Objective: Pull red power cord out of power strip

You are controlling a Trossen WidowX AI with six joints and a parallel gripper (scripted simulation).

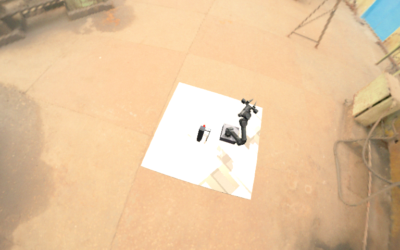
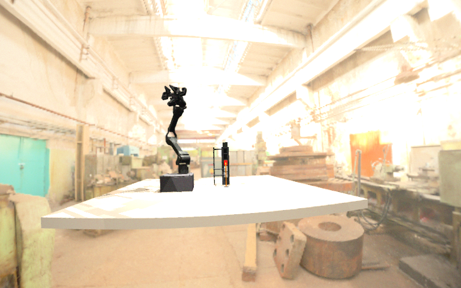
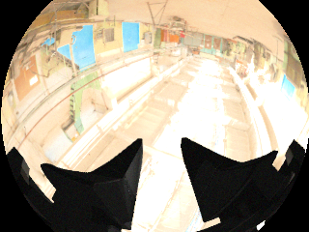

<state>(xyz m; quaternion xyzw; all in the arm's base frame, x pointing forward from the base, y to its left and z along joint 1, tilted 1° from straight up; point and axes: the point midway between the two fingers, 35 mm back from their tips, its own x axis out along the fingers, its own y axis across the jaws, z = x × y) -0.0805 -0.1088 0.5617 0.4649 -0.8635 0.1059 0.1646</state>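
The red plug lies 50 cm below my gripper tip, 41 cm ahead of it and 15 cm to the left of it.
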